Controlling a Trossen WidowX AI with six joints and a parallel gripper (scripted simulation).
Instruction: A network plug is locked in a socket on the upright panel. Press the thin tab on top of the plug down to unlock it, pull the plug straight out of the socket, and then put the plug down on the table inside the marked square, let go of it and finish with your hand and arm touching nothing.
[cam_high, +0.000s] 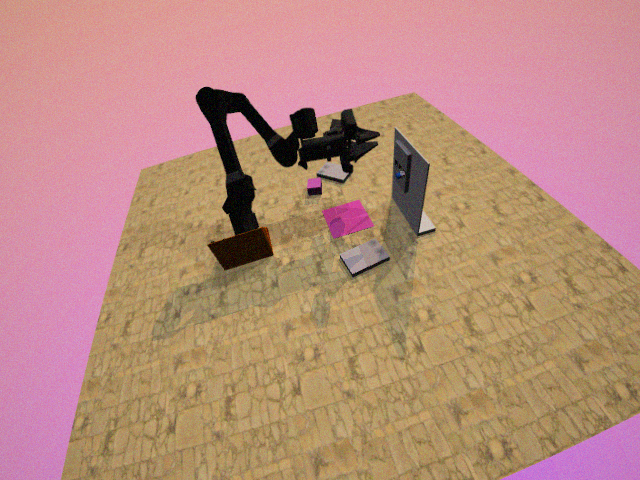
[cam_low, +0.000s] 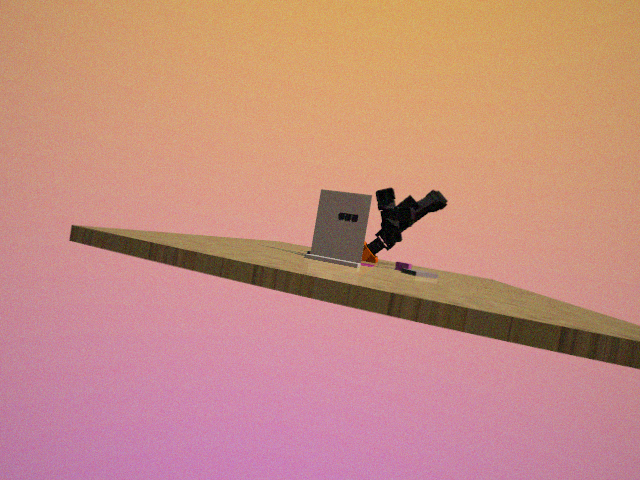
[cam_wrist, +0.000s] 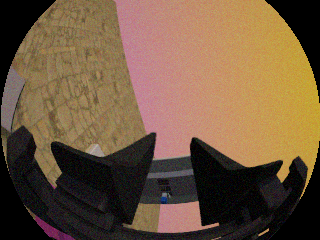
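The network plug lies 13 cm to the right of my gripper tip, 3 cm below it and 1 cm behind it. From my gripper tip the other things lie so: magenta marked square (18 cm below, 14 cm behind, 6 cm to the right); then grey upright panel (12 cm to the right, 8 cm below, 1 cm ahead).
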